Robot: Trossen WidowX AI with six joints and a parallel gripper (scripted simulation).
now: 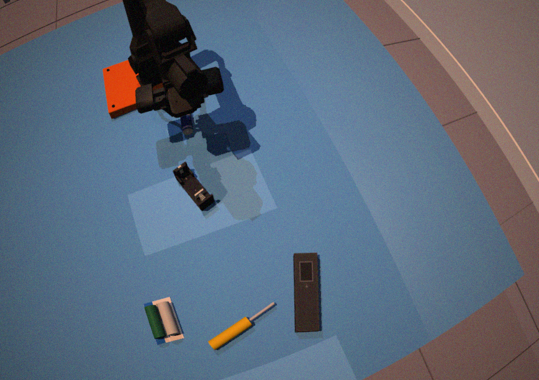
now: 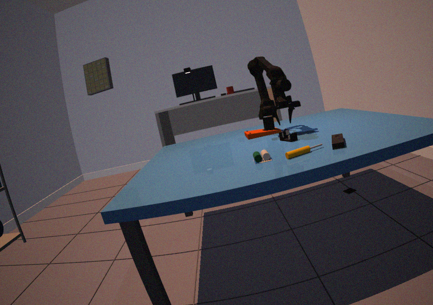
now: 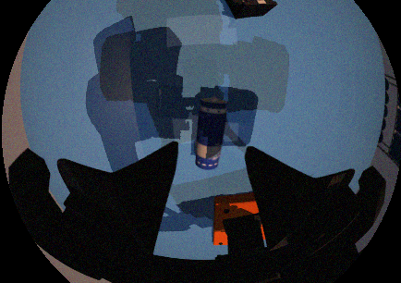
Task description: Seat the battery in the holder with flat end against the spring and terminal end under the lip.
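Right now my gripper tip is 4 cm above the blue battery. From my gripper tip the other things lie so: yellow-handled screwdriver: 45 cm ahead, 13 cm to the right, 4 cm below; then black remote: 47 cm ahead, 3 cm below; then blister card: 37 cm ahead, 27 cm to the right, 4 cm below.
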